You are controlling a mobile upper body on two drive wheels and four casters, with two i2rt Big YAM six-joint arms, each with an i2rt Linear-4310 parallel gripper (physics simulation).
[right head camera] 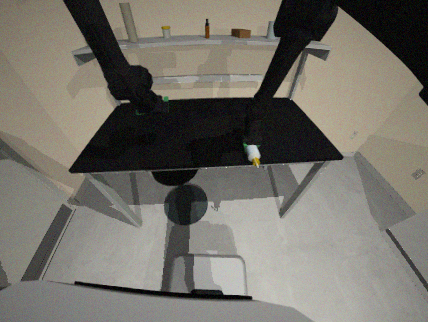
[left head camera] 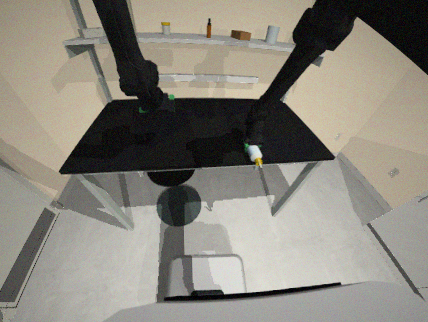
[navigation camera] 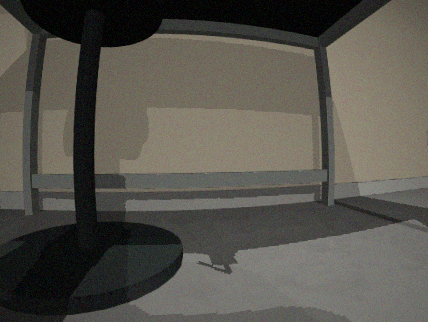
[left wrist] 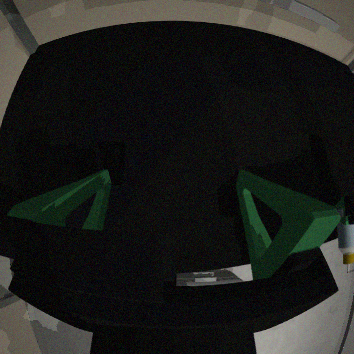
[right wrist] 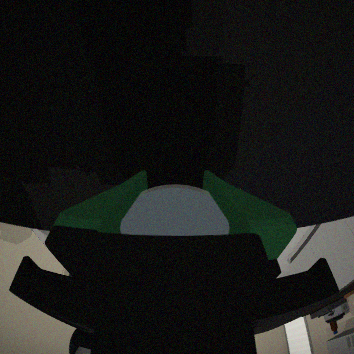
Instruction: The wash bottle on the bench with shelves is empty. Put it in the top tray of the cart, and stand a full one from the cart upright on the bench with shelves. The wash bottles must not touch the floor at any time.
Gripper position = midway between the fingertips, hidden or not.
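Observation:
Both of my grippers are visible to me: my left gripper [left wrist: 173, 176] and my right gripper [right wrist: 174, 177]. I also see a bench with shelves [left head camera: 202, 133], [right head camera: 205, 133], [navigation camera: 316, 32], [left wrist: 173, 109], [right wrist: 254, 99].

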